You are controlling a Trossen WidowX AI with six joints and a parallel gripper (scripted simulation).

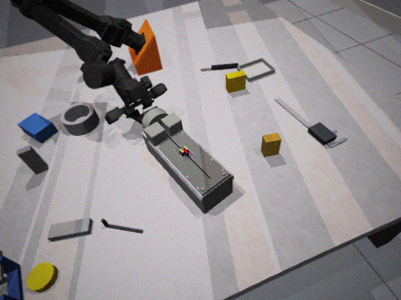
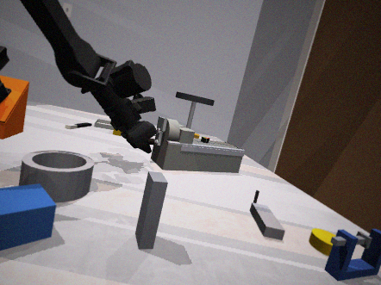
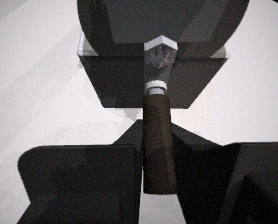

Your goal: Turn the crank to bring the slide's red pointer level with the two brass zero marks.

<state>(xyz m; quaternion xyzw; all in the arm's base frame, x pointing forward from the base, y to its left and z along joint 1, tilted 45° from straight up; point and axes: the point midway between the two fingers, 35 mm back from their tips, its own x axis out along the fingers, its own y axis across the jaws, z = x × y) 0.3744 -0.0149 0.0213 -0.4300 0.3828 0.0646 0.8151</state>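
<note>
The dark crank handle is 3 cm above my gripper tip, 2 cm behind it and 1 cm to the right of it. Also, from my gripper tip: black hex key 26 cm ahead, 12 cm to the right, 2 cm below; blue block 35 cm to the right, 14 cm behind, 1 cm below; red pointer 16 cm ahead, 7 cm to the left, 5 cm above.
</note>
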